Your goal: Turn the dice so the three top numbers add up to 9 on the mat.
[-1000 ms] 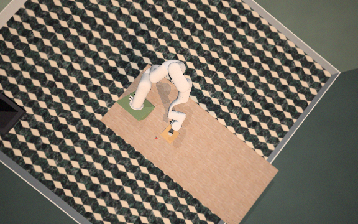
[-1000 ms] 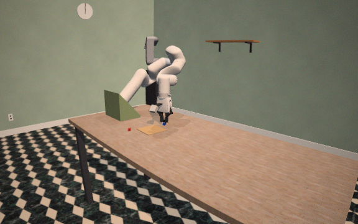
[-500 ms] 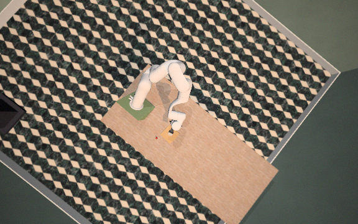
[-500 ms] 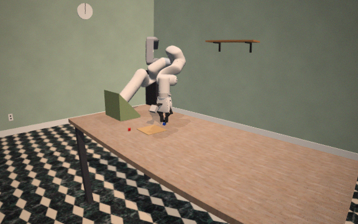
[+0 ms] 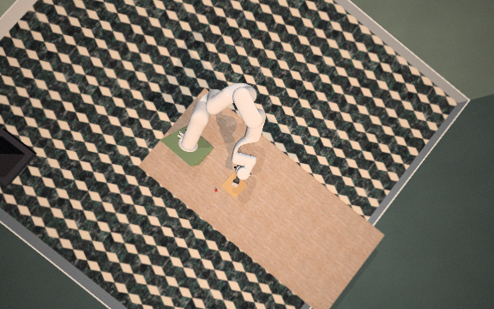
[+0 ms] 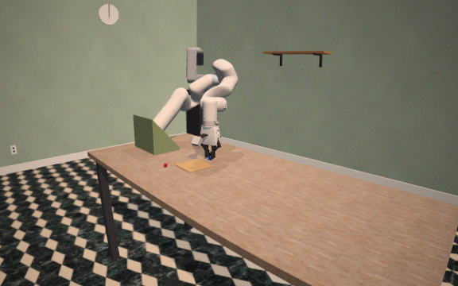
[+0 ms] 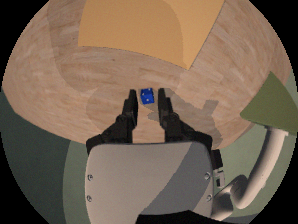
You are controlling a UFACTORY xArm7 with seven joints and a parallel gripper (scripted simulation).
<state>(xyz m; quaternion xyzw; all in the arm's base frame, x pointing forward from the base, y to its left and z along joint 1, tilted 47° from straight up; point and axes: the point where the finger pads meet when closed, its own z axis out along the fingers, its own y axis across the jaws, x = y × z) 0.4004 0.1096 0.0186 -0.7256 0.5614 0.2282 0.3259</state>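
Right now my hand is 2 cm above the blue die. Also, from my hand: black die 6 cm behind, 5 cm to the left, 2 cm below; tan mat 2 cm ahead, 13 cm to the right, 3 cm below; red die 6 cm behind, 24 cm to the right, 2 cm below.
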